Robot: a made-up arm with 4 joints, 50 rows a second.
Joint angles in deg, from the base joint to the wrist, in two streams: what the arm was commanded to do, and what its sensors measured. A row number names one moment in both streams.
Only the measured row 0 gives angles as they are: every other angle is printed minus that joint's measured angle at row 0.
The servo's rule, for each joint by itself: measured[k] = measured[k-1] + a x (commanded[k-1-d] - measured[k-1]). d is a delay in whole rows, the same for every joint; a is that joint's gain. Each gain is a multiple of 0.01, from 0.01 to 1. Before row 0 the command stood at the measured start. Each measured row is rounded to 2 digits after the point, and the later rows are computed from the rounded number. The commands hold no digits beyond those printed.
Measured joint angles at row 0:
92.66, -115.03, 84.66, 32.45
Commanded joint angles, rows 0 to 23:
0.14, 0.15, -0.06, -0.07
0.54, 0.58, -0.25, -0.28
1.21, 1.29, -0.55, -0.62
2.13, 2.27, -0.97, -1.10
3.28, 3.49, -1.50, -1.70
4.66, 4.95, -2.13, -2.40
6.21, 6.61, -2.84, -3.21
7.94, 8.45, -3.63, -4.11
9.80, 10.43, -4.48, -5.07
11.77, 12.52, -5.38, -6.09
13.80, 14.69, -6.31, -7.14
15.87, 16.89, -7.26, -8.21
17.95, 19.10, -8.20, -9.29
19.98, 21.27, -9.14, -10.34
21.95, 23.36, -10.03, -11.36
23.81, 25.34, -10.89, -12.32
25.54, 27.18, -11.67, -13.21
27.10, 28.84, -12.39, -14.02
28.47, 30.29, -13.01, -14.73
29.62, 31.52, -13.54, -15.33
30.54, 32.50, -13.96, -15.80
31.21, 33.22, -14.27, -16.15
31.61, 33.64, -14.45, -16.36
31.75, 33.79, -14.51, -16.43
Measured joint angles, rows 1 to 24:
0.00, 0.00, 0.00, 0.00
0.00, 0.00, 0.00, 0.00
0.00, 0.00, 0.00, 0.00
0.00, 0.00, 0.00, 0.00
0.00, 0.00, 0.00, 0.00
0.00, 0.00, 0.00, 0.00
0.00, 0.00, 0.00, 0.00
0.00, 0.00, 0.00, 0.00
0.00, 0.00, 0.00, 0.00
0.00, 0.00, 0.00, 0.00
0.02, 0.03, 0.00, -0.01
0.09, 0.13, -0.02, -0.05
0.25, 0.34, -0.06, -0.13
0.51, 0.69, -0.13, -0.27
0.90, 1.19, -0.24, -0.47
1.43, 1.87, -0.39, -0.74
2.10, 2.72, -0.59, -1.09
2.92, 3.75, -0.83, -1.51
3.88, 4.95, -1.12, -2.01
4.98, 6.31, -1.46, -2.58
6.21, 7.82, -1.85, -3.22
7.56, 9.45, -2.28, -3.92
9.01, 11.19, -2.75, -4.67
10.55, 13.00, -3.26, -5.46
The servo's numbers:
d 10
a 0.14 0.18 0.08 0.14

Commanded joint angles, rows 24 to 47:
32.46, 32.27, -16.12, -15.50
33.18, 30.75, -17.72, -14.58
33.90, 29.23, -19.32, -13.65
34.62, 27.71, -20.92, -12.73
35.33, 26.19, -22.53, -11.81
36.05, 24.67, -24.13, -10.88
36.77, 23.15, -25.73, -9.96
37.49, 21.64, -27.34, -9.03
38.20, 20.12, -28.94, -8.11
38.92, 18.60, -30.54, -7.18
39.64, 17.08, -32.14, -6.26
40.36, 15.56, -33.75, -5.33
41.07, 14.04, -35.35, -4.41
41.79, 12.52, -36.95, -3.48
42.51, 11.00, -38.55, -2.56
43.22, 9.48, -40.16, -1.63
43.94, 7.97, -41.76, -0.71
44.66, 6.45, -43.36, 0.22
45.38, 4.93, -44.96, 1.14
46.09, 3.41, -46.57, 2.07
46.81, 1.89, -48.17, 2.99
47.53, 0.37, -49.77, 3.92
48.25, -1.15, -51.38, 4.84
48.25, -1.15, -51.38, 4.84
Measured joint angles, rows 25 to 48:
12.15, 14.86, -3.80, -6.29
13.78, 16.75, -4.37, -7.13
15.43, 18.63, -4.95, -7.98
17.06, 20.47, -5.55, -8.83
18.66, 22.24, -6.15, -9.66
20.19, 23.91, -6.74, -10.45
21.64, 25.46, -7.32, -11.20
22.98, 26.86, -7.88, -11.89
24.19, 28.08, -8.41, -12.52
25.25, 29.11, -8.90, -13.07
26.26, 29.68, -9.48, -13.41
27.23, 29.87, -10.14, -13.57
28.16, 29.75, -10.87, -13.58
29.06, 29.38, -11.67, -13.46
29.94, 28.81, -12.54, -13.23
30.80, 28.06, -13.47, -12.90
31.64, 27.18, -14.45, -12.49
32.46, 26.18, -15.48, -12.01
33.26, 25.09, -16.56, -11.46
34.05, 23.92, -17.68, -10.86
34.83, 22.69, -18.84, -10.22
35.60, 21.41, -20.03, -9.54
36.37, 20.08, -21.26, -8.82
37.13, 18.72, -22.52, -8.07

